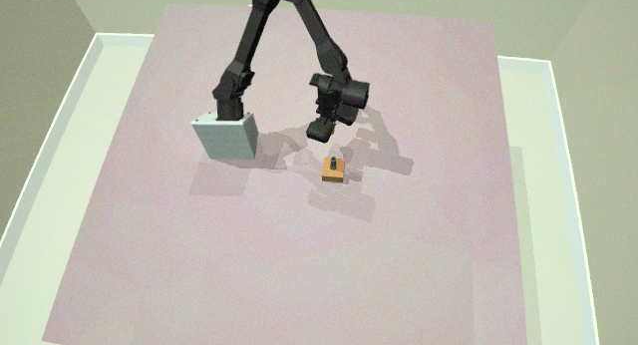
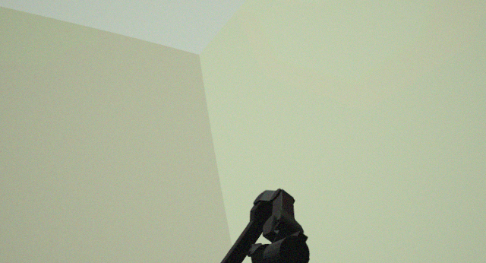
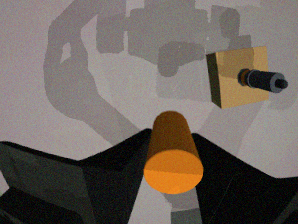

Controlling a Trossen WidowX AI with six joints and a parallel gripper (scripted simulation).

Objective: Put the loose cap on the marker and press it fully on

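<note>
Now: the holder block 2 cm ahead of my gripper tip, 9 cm to the right of it and 8 cm below it. The rest, counted from my gripper tip: orange cap (1 cm above).
</note>
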